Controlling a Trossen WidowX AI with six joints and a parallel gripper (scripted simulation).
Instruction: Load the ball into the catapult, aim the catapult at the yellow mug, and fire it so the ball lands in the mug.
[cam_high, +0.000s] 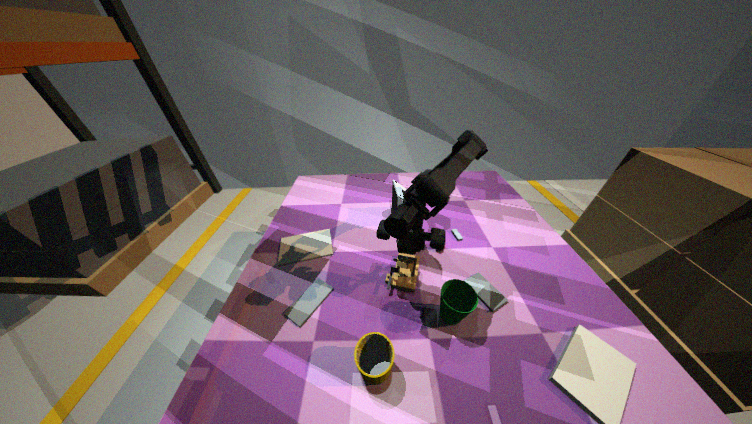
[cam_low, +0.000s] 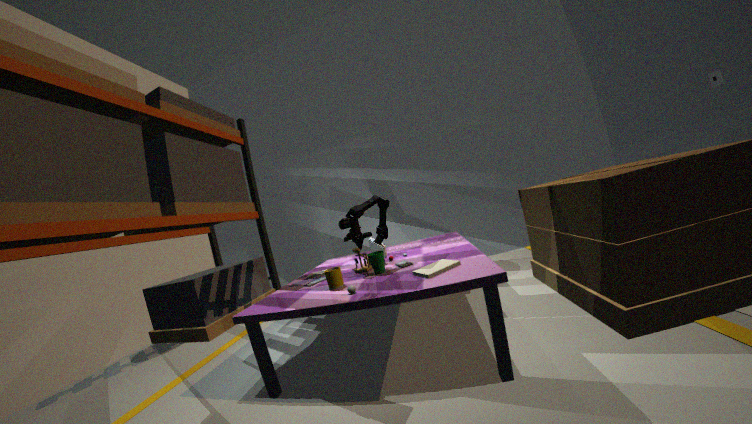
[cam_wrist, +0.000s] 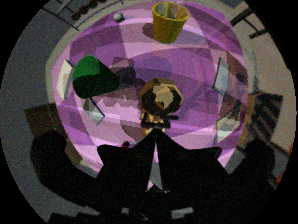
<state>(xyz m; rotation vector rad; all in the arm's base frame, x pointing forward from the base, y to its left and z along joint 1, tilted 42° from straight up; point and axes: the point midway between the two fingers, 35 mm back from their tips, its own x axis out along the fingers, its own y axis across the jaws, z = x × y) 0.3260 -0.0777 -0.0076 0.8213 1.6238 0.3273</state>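
My gripper tip is 2 cm to the left of the wooden catapult and 6 cm above it. Also, from my gripper tip: yellow mug: 25 cm ahead, 12 cm to the right, 11 cm below; red ball: 12 cm behind, 16 cm to the left, 12 cm below; green mug: 14 cm ahead, 11 cm to the left, 11 cm below.
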